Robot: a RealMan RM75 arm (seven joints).
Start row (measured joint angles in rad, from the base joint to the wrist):
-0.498, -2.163, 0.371, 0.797, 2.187, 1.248, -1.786
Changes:
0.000, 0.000, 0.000, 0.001, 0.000, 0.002, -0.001
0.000, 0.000, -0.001, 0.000, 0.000, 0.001, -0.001
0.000, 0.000, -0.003, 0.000, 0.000, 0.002, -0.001
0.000, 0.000, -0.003, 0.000, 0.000, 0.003, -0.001
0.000, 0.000, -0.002, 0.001, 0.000, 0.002, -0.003
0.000, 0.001, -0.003, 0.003, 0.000, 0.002, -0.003
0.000, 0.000, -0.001, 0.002, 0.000, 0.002, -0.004
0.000, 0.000, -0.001, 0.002, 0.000, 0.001, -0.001
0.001, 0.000, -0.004, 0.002, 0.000, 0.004, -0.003
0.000, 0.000, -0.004, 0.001, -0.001, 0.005, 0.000
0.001, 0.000, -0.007, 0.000, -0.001, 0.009, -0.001
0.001, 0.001, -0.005, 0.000, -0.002, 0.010, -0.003
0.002, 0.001, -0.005, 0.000, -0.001, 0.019, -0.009
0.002, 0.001, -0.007, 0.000, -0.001, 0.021, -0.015
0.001, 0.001, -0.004, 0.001, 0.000, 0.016, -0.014
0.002, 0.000, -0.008, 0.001, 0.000, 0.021, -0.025
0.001, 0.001, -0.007, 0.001, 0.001, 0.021, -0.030
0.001, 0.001, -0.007, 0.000, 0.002, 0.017, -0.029
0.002, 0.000, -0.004, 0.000, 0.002, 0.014, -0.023
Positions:
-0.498, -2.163, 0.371, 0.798, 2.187, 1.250, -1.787
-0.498, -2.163, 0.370, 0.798, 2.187, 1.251, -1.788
-0.498, -2.163, 0.367, 0.798, 2.187, 1.253, -1.789
-0.498, -2.163, 0.364, 0.798, 2.187, 1.256, -1.790
-0.498, -2.163, 0.362, 0.799, 2.187, 1.258, -1.793
-0.498, -2.162, 0.359, 0.802, 2.187, 1.260, -1.796
-0.498, -2.162, 0.358, 0.804, 2.187, 1.262, -1.800
-0.498, -2.162, 0.357, 0.806, 2.187, 1.263, -1.801
-0.497, -2.162, 0.353, 0.808, 2.187, 1.267, -1.804
-0.497, -2.162, 0.349, 0.809, 2.186, 1.272, -1.804
-0.496, -2.162, 0.342, 0.809, 2.185, 1.281, -1.805
-0.495, -2.161, 0.337, 0.809, 2.183, 1.291, -1.808
-0.493, -2.160, 0.332, 0.809, 2.182, 1.310, -1.817
-0.491, -2.159, 0.325, 0.809, 2.181, 1.331, -1.832
-0.490, -2.158, 0.321, 0.810, 2.181, 1.347, -1.846
-0.488, -2.158, 0.313, 0.811, 2.181, 1.368, -1.871
-0.487, -2.157, 0.306, 0.812, 2.182, 1.389, -1.901
-0.486, -2.156, 0.299, 0.812, 2.184, 1.406, -1.930
-0.484, -2.156, 0.295, 0.812, 2.186, 1.420, -1.953

